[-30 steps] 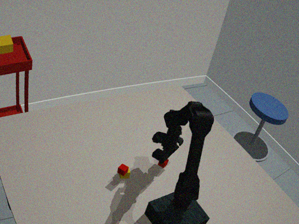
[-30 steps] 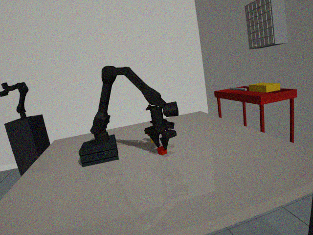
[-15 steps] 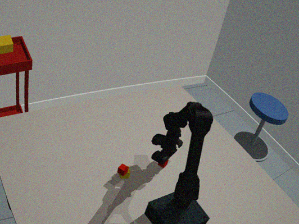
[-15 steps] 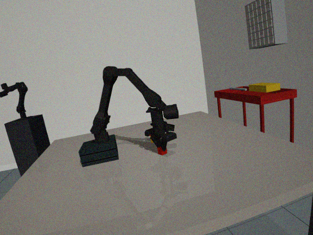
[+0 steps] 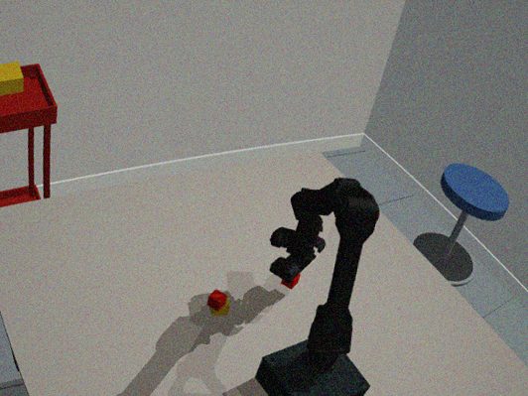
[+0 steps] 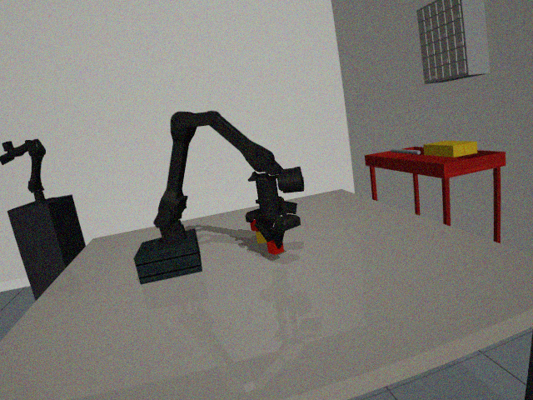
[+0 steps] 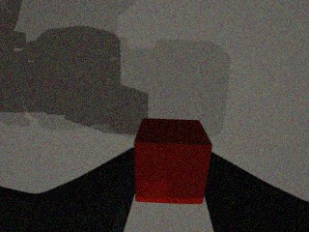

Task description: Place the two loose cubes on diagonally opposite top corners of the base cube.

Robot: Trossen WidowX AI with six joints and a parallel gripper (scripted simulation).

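Now: gripper tip 40 mm past the yellow cube, 210 mm to the right of it and 30 mm above it. The rest, counted from my gripper tip: red cube right at my gripper tip.
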